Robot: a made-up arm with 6 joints. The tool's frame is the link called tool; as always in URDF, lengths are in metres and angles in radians. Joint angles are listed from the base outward. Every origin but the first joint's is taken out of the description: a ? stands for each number. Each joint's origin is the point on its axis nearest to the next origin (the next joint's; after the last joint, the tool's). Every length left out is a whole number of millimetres.
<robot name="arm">
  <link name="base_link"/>
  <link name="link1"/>
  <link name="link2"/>
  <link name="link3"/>
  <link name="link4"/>
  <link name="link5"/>
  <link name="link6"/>
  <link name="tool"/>
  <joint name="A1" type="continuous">
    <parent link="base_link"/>
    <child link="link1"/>
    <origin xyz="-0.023 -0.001 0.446"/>
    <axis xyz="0 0 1"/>
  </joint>
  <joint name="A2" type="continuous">
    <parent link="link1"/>
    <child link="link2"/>
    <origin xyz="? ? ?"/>
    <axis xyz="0 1 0"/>
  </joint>
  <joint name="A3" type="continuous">
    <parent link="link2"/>
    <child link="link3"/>
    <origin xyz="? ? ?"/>
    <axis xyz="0 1 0"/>
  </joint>
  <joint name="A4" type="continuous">
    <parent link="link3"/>
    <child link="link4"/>
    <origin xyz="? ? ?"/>
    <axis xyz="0 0 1"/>
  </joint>
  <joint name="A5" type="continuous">
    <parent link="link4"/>
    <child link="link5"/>
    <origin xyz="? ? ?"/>
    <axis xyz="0 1 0"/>
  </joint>
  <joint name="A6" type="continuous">
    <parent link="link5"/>
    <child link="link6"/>
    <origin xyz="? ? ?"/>
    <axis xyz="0 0 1"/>
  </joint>
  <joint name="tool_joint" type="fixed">
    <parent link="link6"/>
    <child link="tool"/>
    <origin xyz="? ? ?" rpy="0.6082 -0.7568 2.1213"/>
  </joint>
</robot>
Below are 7 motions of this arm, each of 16 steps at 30 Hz.
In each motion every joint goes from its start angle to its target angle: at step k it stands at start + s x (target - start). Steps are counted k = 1, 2, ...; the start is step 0. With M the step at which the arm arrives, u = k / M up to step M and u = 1 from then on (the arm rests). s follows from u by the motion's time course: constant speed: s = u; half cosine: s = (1 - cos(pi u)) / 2; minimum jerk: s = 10 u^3 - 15 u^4 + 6 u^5.
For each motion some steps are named. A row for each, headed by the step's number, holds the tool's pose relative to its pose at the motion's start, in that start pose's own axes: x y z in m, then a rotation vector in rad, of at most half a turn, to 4 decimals.
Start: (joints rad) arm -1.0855 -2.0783 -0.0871 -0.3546 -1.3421 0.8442
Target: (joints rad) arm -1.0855 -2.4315 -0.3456 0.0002 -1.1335 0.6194
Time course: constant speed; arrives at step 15
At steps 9, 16:
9: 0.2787 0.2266 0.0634 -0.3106 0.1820 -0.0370
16: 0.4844 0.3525 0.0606 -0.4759 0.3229 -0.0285

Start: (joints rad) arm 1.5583 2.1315 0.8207 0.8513 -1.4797 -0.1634
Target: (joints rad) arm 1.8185 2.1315 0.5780 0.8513 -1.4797 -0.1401
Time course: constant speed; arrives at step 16
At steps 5, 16:
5: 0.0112 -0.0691 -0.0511 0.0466 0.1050 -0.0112
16: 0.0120 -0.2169 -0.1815 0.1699 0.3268 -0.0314

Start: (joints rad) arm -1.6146 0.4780 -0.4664 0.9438 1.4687 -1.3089
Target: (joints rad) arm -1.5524 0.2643 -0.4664 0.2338 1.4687 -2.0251
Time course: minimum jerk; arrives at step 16
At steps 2, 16:
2: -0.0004 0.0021 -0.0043 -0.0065 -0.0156 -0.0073
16: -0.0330 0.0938 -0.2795 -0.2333 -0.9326 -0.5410

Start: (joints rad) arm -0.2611 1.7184 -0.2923 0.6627 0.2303 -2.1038
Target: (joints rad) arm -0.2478 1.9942 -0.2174 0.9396 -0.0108 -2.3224
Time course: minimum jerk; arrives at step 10
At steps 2, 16:
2: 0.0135 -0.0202 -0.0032 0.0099 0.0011 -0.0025
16: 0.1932 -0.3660 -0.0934 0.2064 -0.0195 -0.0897

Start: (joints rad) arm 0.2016 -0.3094 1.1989 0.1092 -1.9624 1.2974
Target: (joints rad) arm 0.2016 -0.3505 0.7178 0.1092 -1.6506 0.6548
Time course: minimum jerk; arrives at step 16
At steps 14, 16:
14: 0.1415 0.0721 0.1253 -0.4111 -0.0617 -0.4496
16: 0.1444 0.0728 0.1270 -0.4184 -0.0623 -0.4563

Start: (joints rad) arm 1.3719 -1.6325 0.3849 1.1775 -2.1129 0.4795
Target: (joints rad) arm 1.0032 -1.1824 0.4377 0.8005 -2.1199 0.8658
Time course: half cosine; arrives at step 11
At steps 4, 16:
4: -0.1243 0.0298 -0.2016 0.2430 -0.0841 -0.0295
16: -0.2927 0.2083 -0.7143 0.8648 -0.3567 0.0054

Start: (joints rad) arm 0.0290 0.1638 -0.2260 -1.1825 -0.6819 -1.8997
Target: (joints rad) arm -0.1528 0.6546 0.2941 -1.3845 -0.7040 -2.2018
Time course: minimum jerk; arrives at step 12
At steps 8, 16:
8: -0.1707 0.1520 -0.6927 -0.5101 0.5817 0.2262
16: -0.2773 0.1527 -0.8572 -0.6339 0.7221 0.3202

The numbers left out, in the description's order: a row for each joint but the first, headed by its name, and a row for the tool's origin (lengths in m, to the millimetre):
A2: 0.023 0.066 0
A3: 0.009 0 1.087
A4: 0.017 0 0.351
A5: 0.007 0.025 0
A6: -0.02 0 0.042
tool: 0.006 -0.013 0

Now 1 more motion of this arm.
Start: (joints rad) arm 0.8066 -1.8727 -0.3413 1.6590 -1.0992 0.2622
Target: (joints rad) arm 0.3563 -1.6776 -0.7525 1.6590 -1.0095 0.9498
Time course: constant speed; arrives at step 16
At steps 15, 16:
15: -0.4545 -0.1926 -0.2745 0.6521 -0.0004 0.7994
16: -0.4780 -0.2081 -0.3001 0.6864 0.0034 0.8604

